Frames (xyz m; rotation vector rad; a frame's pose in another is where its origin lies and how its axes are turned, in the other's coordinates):
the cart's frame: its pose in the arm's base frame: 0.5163 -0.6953 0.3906 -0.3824 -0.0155 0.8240
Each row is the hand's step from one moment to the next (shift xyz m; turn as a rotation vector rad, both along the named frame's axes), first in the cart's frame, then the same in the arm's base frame.
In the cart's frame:
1: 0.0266 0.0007 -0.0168 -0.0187 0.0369 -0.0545
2: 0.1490 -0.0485 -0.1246 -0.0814 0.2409 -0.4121
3: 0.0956 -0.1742 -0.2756 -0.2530 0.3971 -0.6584
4: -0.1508 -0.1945 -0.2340 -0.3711 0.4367 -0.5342
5: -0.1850 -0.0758 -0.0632 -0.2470 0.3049 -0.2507
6: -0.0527 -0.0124 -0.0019 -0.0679 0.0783 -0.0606
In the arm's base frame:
1: 0.0204 0.0141 -0.0194 -0.0303 -0.0085 -0.0607
2: 0.1563 0.0365 -0.1196 -0.1611 -0.0446 -0.4545
3: 0.2336 -0.1283 -0.2107 -0.3501 -0.1520 -0.7138
4: 0.0731 -0.3042 -0.1322 -0.4789 -0.1720 -0.5957
5: -0.0622 -0.2000 -0.0086 -0.3457 -0.0715 -0.3036
6: -0.0269 -0.0461 0.0095 -0.0924 -0.0203 -0.0738

